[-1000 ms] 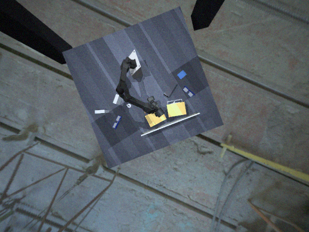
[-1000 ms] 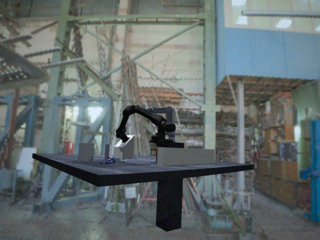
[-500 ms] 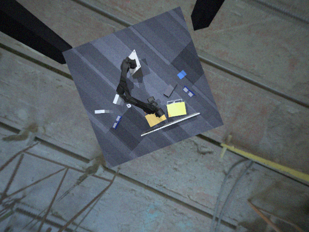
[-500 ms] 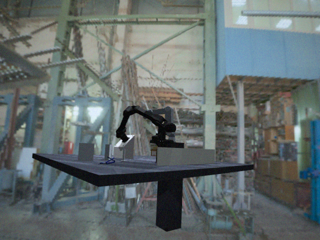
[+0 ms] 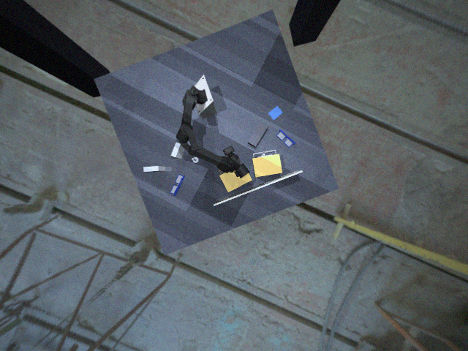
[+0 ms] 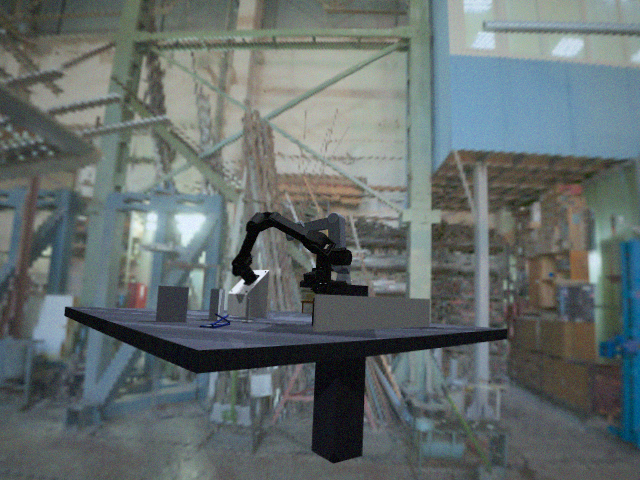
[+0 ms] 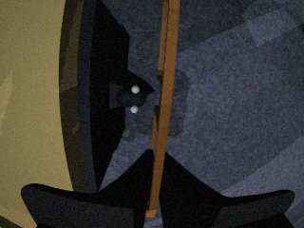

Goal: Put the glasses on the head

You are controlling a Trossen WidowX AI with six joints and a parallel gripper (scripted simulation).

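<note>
The orange-yellow display head is 70 mm ahead of my gripper tip and 20 mm to the right of it. Also, from my gripper tip: long white bar: 200 mm ahead, 100 mm to the left; blue square: 270 mm behind, 360 mm to the left, 60 mm below; paler yellow head: 50 mm ahead, 200 mm to the left.
</note>
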